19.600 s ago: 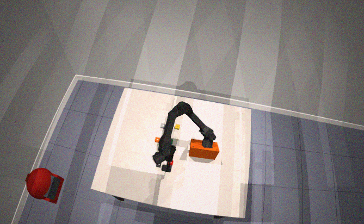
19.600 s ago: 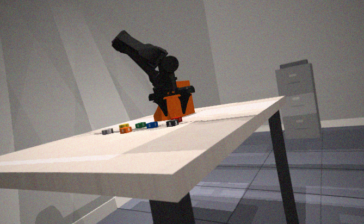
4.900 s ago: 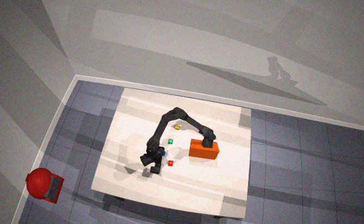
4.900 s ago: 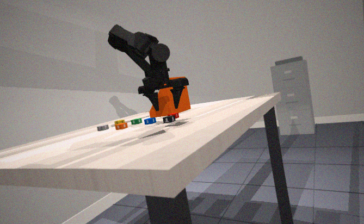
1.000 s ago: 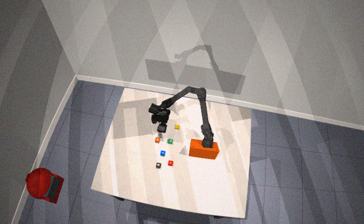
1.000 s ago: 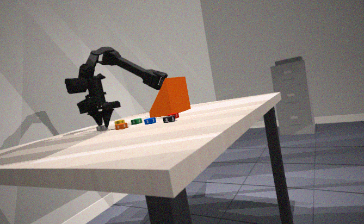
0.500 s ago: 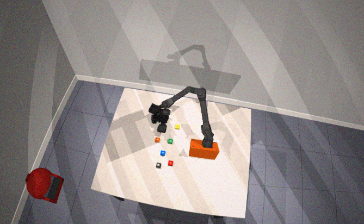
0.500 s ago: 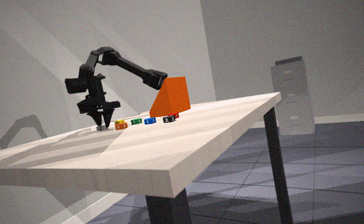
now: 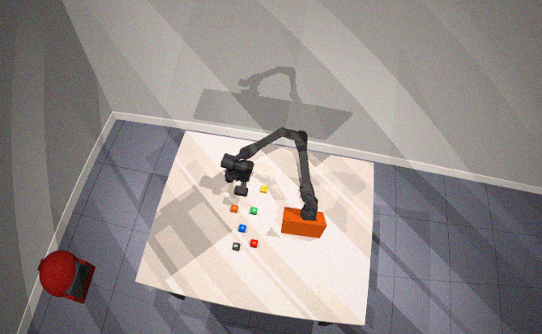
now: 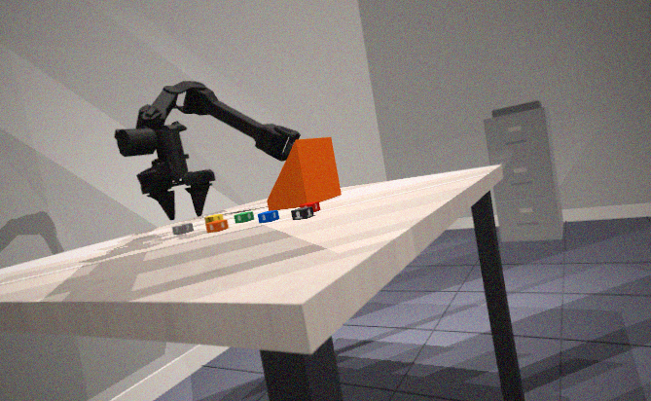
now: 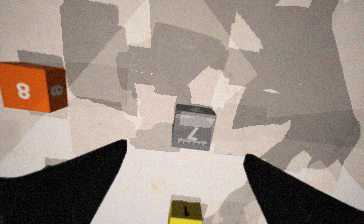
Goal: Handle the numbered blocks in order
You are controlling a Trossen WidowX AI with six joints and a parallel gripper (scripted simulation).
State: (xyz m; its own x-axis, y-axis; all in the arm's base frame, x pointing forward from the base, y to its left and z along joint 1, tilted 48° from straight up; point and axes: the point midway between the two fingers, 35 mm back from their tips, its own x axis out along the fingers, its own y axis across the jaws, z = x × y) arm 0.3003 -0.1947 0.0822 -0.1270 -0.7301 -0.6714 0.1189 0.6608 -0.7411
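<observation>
Now: the grey block 2 cm below my gripper tip, 1 cm to the right of it and 1 cm ahead of it. From my gripper tip the other things lie so: yellow block 10 cm behind, 2 cm below; green block 12 cm to the left, 5 cm behind, 2 cm below; orange block 12 cm to the left, 4 cm ahead, 2 cm below.
</observation>
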